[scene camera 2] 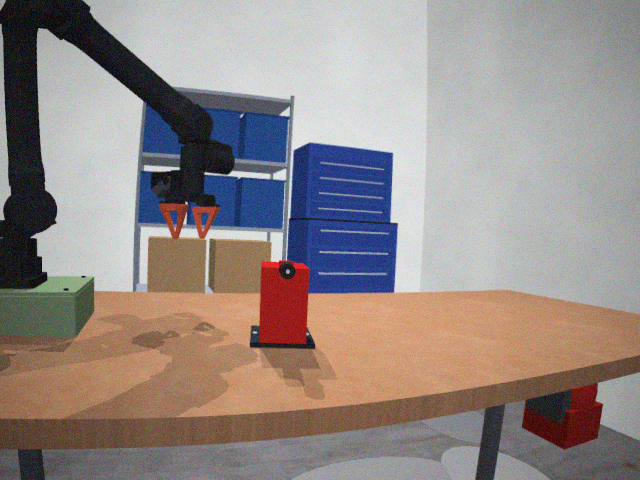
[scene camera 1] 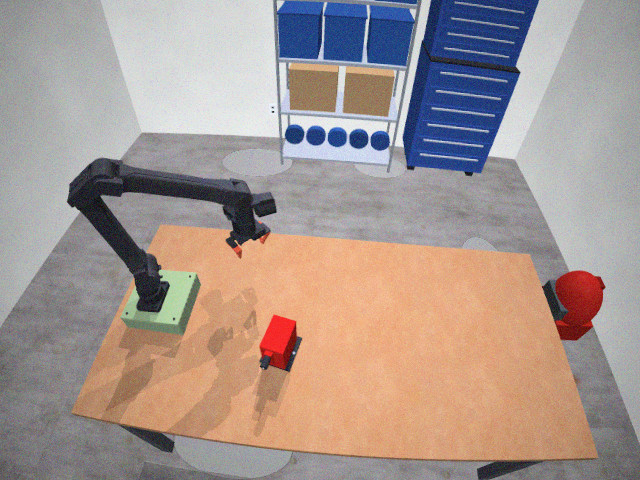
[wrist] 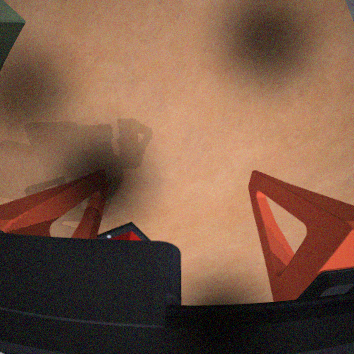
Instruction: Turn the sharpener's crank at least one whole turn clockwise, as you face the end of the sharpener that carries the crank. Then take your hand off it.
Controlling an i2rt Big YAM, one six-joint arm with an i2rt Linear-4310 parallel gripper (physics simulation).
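Frame: origin at the arm's base, x back, y up, z left, level; centimetres.
Where they show: gripper, fingertip midpoint: (scene camera 2: 189, 238) (scene camera 1: 251, 250) (wrist: 177, 177); arm's base, link origin: (scene camera 2: 17, 284) (scene camera 1: 154, 297).
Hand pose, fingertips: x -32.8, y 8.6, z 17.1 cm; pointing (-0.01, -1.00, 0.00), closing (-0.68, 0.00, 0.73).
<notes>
Each offset is from my fingertips to the centre of the thing. "*": to the spot under its first point. Level surfaces: height alone.
The red sharpener @[* dz -30.1, dx -13.7, dy -2.9 cm] (scene camera 1: 279, 335) (scene camera 2: 283, 310) stands upright on its black base @[* dz -30.5, dx -17.9, dy -14.8 cm] (scene camera 1: 294, 354) (scene camera 2: 281, 345). A short round black part @[* dz -39.1, dx -10.9, dy -1.8 cm] (scene camera 1: 265, 361) (scene camera 2: 287, 270) with a pale centre sticks out near its top, toward scene camera 2. I cannot tell whether this is the crank's grip or a pencil opening; no crank arm shows clearly, and the far end is hidden. My gripper (scene camera 1: 251, 249) (scene camera 2: 188, 237) (wrist: 177, 177) is open and empty, pointing down high above the table, behind and left of the sharpener and apart from it. In the wrist view, a corner of the sharpener @[* dz -23.1, dx -11.1, dy -13.5 cm] (wrist: 129, 236) shows past the left finger, mostly hidden by the gripper body.
The arm stands on a green block (scene camera 1: 175, 294) (scene camera 2: 38, 312) at the left of the wooden table @[dy -15.7 cm] (scene camera 1: 413, 335) (scene camera 2: 439, 330). A shelf rack (scene camera 1: 279, 87) (scene camera 2: 289, 180) and a blue drawer cabinet (scene camera 1: 460, 113) (scene camera 2: 343, 186) stand behind. A red object (scene camera 1: 578, 297) (scene camera 2: 568, 426) is beyond the right edge.
</notes>
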